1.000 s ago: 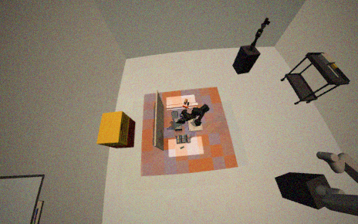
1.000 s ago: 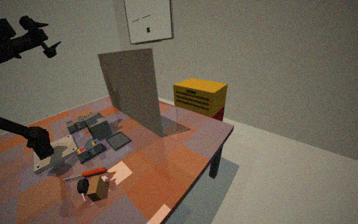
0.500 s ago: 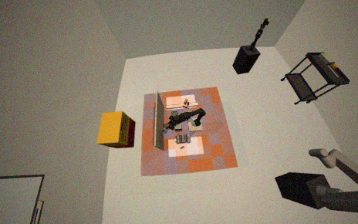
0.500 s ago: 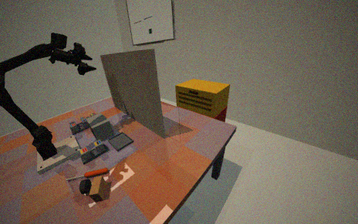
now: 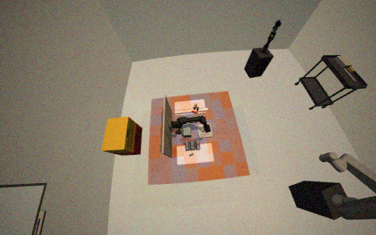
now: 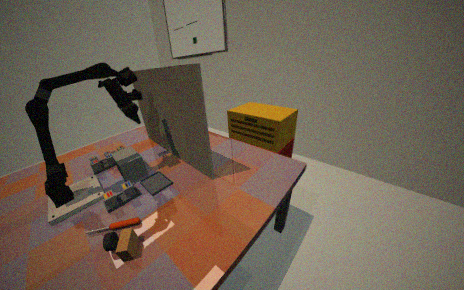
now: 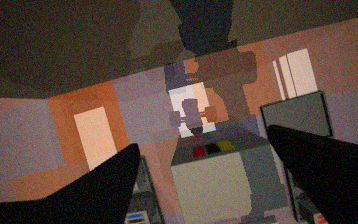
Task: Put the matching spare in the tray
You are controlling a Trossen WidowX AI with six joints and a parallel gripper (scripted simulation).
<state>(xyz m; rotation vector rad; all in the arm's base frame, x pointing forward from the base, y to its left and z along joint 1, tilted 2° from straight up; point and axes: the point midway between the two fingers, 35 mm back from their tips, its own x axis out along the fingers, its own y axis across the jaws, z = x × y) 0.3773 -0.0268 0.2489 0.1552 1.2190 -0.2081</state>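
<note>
My gripper tip is now 7 cm past the spare, 17 cm to the right of it and 19 cm above it. Also, from my gripper tip: flat dark tray 9 cm behind, 19 cm to the right, 22 cm below; then tall grey panel 12 cm ahead, 4 cm to the right; then grey mounted unit 11 cm behind, 18 cm below.
</note>
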